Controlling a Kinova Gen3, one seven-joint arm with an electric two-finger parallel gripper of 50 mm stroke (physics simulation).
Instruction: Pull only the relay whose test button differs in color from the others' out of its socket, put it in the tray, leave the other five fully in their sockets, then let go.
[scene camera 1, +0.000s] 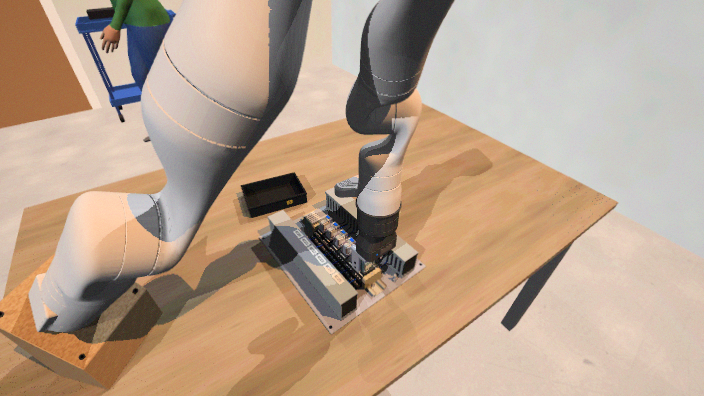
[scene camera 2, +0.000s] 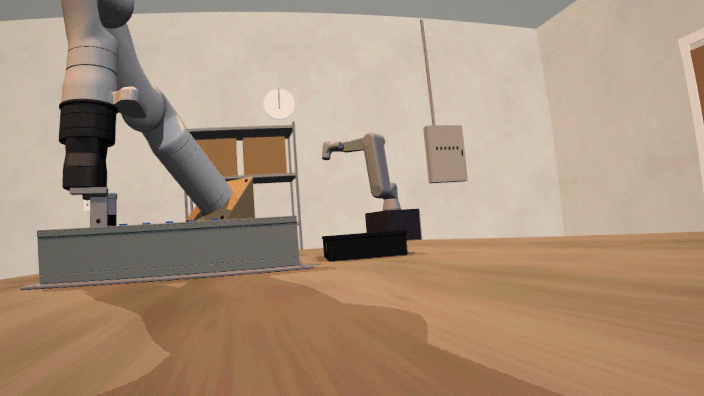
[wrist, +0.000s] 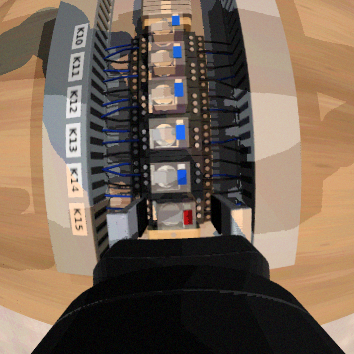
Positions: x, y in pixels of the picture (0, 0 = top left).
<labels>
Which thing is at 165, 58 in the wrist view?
A relay.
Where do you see a relay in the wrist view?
174, 176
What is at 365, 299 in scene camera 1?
A mounting plate.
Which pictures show my gripper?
Scene camera 1, scene camera 2 and the wrist view: all of them.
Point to my gripper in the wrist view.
178, 210
</labels>
